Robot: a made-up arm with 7 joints.
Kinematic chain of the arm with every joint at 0, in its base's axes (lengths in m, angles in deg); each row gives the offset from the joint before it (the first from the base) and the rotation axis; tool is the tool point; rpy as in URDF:
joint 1: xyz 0 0 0.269 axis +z
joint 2: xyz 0 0 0 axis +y
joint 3: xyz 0 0 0.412 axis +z
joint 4: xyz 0.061 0 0 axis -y
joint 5: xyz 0.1 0 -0.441 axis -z
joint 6: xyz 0 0 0 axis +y
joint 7: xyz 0.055 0 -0.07 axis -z
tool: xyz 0 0 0 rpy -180 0 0
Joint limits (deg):
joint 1: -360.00..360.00
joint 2: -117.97..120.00
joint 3: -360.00..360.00
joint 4: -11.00..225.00
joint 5: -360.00..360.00
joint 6: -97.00..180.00
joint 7: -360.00..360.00
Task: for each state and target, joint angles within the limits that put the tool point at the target. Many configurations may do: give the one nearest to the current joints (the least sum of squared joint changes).
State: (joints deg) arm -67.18 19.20 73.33 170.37 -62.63 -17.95 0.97
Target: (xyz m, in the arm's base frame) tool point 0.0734 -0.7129 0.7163
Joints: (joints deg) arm -65.27 62.66 86.27 200.19 -58.79 -29.87 0.97
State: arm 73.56 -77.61 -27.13 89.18 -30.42 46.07 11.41
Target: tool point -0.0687 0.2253 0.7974
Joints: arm 85.01 -48.47 9.98 55.76 -29.16 47.36 11.41
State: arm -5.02 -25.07 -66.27 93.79 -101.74 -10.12 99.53
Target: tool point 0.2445 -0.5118 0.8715
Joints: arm -9.65 5.56 -65.84 104.76 -98.39 0.57 99.53
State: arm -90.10 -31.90 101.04 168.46 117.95 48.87 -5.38
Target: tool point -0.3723 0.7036 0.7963
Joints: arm -56.54 -54.40 104.20 166.22 119.63 47.49 -5.38
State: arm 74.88 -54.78 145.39 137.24 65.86 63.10 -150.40
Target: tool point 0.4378 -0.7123 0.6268
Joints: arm 124.15 -42.78 166.85 134.92 65.69 74.08 -150.40
